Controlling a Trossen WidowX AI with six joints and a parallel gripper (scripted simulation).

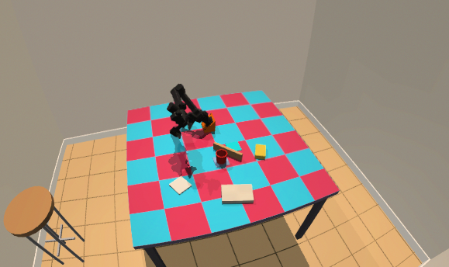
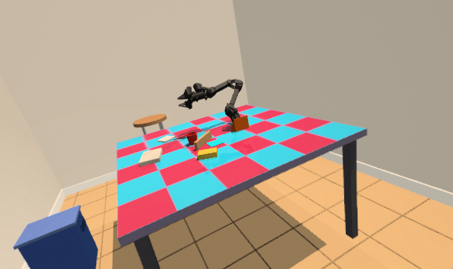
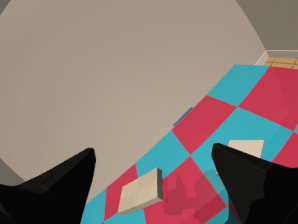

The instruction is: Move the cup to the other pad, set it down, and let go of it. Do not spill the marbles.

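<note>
My gripper tip is now 230 mm above the red cup and 220 mm to the right of it. The rest, counted from my gripper tip: tan wooden block: 280 mm to the left, 250 mm below, 60 mm behind; then grey-blue pad: 280 mm below, 220 mm to the left; then cream tile: 260 mm below, 150 mm ahead, 70 mm to the right.
</note>
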